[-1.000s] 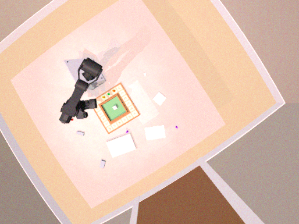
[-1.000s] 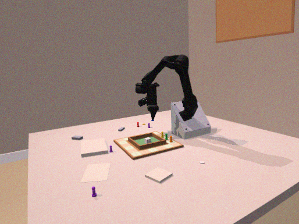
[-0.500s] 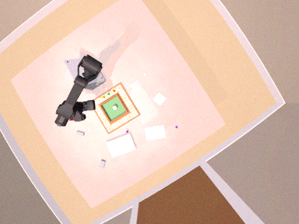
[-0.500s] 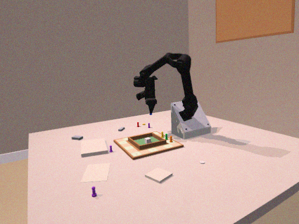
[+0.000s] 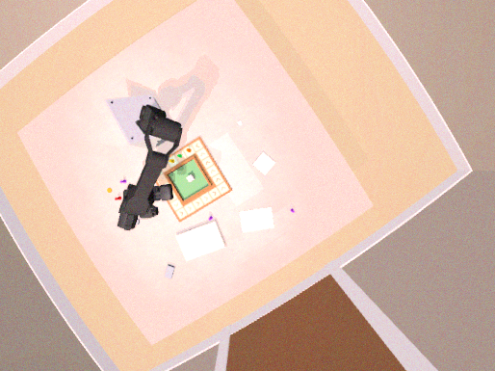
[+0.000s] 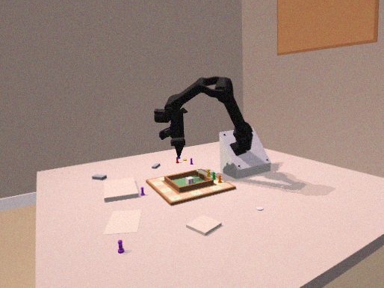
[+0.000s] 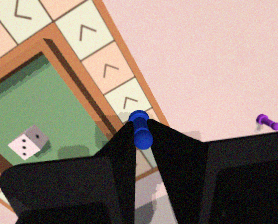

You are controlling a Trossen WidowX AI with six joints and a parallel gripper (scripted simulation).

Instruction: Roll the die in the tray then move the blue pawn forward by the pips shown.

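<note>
The green tray is 30 mm ahead of my gripper tip, 120 mm to the left of it and 90 mm below it. The rest, counted from my gripper tip: white die 30 mm ahead, 130 mm to the left, 70 mm below; then blue pawn 10 mm above; then yellow pawn 90 mm behind, 110 mm to the left, 70 mm below.
</note>
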